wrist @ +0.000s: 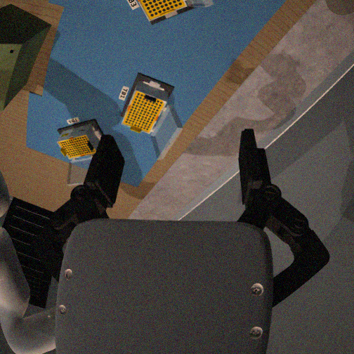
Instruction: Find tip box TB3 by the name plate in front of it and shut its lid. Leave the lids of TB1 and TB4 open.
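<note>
Tip box TB3 (162,8) is at the top edge, partly cut off, with a yellow rack; its name plate (132,3) reads TB3. Part of its clear lid (202,2) shows at its right, standing away from the rack. Tip box TB1 (145,111), with name plate (124,93), is near the middle; its clear lid (167,134) is open. Tip box TB4 (77,146), with name plate (73,121), is at the left; its lid (76,172) is open. My gripper (176,144) is open and empty, above the table edge; its left finger partly overlaps TB4 in the view.
The boxes stand on a blue mat (90,35) on a wooden table (17,167). A green open container (17,62) stands at the upper left. A black ribbed object (27,245) and a pale rounded body (12,300) show at the lower left. The table edge runs diagonally at the right.
</note>
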